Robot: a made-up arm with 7 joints. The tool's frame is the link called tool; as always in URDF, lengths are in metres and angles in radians. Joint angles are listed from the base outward. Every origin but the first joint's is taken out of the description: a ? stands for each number. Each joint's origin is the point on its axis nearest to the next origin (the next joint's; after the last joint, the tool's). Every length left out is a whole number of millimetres.
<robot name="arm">
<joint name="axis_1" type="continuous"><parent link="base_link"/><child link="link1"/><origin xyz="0.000 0.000 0.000" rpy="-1.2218 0.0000 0.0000"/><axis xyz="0 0 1"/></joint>
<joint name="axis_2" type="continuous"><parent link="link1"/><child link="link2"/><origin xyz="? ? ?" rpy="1.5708 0.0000 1.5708"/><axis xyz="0 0 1"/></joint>
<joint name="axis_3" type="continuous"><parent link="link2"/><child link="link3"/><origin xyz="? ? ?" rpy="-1.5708 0.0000 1.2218"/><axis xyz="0 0 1"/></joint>
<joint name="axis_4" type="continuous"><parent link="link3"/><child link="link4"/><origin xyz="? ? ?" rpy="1.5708 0.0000 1.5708"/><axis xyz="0 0 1"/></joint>
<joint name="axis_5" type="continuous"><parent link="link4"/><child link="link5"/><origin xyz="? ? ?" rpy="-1.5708 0.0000 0.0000"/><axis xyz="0 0 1"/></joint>
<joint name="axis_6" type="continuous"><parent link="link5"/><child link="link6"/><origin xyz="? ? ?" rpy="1.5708 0.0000 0.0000"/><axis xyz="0 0 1"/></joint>
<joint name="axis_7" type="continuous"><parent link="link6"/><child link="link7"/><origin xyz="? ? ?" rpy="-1.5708 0.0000 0.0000"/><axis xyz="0 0 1"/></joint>
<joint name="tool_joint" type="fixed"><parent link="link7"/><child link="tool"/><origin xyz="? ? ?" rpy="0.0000 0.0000 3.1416"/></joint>
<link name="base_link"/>
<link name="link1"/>
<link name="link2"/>
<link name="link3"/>
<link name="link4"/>
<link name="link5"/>
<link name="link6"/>
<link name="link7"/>
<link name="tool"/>
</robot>
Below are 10 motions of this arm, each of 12 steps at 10 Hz.
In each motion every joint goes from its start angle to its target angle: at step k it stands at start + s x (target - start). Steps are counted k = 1, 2, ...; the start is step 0. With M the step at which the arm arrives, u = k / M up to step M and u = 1 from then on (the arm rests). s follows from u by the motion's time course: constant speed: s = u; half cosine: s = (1 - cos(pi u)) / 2; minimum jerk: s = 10 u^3 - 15 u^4 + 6 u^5.
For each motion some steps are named. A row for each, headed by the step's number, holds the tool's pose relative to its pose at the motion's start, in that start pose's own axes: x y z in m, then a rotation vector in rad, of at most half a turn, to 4 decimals.
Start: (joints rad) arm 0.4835 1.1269 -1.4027 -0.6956 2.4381 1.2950 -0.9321
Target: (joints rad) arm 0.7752 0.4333 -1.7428 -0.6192 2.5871 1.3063 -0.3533
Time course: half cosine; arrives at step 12
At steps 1, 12:
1: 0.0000 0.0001 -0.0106 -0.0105 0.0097 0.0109
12: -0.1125 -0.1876 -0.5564 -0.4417 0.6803 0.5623

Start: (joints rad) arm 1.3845 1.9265 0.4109 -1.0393 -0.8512 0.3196 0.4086
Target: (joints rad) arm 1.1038 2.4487 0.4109 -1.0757 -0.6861 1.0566 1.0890
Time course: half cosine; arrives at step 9
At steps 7, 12:
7: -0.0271 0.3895 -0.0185 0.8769 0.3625 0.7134
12: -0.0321 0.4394 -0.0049 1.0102 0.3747 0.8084

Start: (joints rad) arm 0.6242 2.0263 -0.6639 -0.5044 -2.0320 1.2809 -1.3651
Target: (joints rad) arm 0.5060 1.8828 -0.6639 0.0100 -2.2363 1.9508 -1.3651
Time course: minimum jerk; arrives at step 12
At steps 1, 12:
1: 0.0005 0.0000 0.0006 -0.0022 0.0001 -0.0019
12: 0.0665 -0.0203 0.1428 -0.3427 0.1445 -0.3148

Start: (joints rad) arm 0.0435 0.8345 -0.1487 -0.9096 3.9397 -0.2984 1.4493
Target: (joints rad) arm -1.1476 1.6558 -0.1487 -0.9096 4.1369 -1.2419 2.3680
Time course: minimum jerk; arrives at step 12
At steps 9, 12:
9: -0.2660 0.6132 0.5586 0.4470 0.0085 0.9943
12: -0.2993 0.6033 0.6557 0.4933 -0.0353 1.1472

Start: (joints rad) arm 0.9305 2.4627 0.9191 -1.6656 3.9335 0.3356 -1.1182
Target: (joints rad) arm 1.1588 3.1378 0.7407 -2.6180 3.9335 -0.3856 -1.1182
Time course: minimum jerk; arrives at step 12
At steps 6, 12:
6: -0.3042 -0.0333 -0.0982 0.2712 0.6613 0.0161
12: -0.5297 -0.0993 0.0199 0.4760 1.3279 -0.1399

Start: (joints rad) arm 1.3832 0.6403 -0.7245 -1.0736 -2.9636 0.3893 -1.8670
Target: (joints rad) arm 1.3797 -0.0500 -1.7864 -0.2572 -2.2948 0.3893 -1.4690
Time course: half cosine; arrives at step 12
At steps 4, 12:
4: -0.1714 -0.0190 -0.0019 0.0906 0.2225 0.2970
12: -0.4410 -0.1415 0.0360 0.3693 0.6496 0.6099

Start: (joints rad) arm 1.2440 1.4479 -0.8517 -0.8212 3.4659 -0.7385 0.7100
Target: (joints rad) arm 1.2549 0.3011 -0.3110 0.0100 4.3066 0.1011 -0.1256
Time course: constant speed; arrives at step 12
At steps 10, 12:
10: 0.2268 0.4757 0.1439 0.8182 -0.1406 0.4951
12: 0.2974 0.5560 0.2413 0.8363 -0.2254 0.5712

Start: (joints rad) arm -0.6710 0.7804 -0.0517 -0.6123 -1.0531 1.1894 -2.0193
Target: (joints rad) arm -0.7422 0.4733 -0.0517 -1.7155 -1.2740 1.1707 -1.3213
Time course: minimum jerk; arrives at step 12
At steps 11, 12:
11: -0.2687 -0.2080 0.3634 0.5922 0.3793 1.6611
12: -0.2691 -0.2101 0.3647 0.5951 0.3799 1.6702

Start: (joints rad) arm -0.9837 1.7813 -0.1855 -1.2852 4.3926 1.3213 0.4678
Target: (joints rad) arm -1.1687 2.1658 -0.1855 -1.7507 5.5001 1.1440 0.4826
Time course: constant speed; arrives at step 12
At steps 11, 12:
11: -0.0709 0.1343 -0.2307 -0.4627 0.2088 0.5952
12: -0.0793 0.1502 -0.2444 -0.5060 0.2023 0.6529

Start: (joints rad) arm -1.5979 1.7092 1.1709 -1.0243 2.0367 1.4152 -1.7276
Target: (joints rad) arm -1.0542 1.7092 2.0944 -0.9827 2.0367 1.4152 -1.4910
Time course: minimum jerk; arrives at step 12
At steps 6, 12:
6: 0.0316 0.0058 0.1038 0.1939 -0.0461 0.0664
12: 0.0735 0.0014 0.2011 0.3689 -0.1218 0.1083

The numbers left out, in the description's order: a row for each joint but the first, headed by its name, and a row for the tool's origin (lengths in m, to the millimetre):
axis_2: 0.000 0.000 0.000
axis_3: 0.388 -0.141 0.000
axis_4: 0.000 -0.046 0.000
axis_5: 0.049 -0.401 0.000
axis_6: 0.000 0.000 0.000
axis_7: 0.000 0.000 0.000
tool: 0.000 0.000 0.000

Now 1 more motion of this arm.
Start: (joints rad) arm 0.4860 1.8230 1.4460 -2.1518 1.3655 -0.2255 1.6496
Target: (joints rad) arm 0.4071 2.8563 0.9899 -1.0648 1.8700 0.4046 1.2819
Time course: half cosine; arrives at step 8
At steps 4, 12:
4: 0.0581 0.1066 -0.1730 0.5283 -0.0292 0.0056
12: 0.0414 0.1428 -0.3510 0.9682 -0.0063 -0.1872

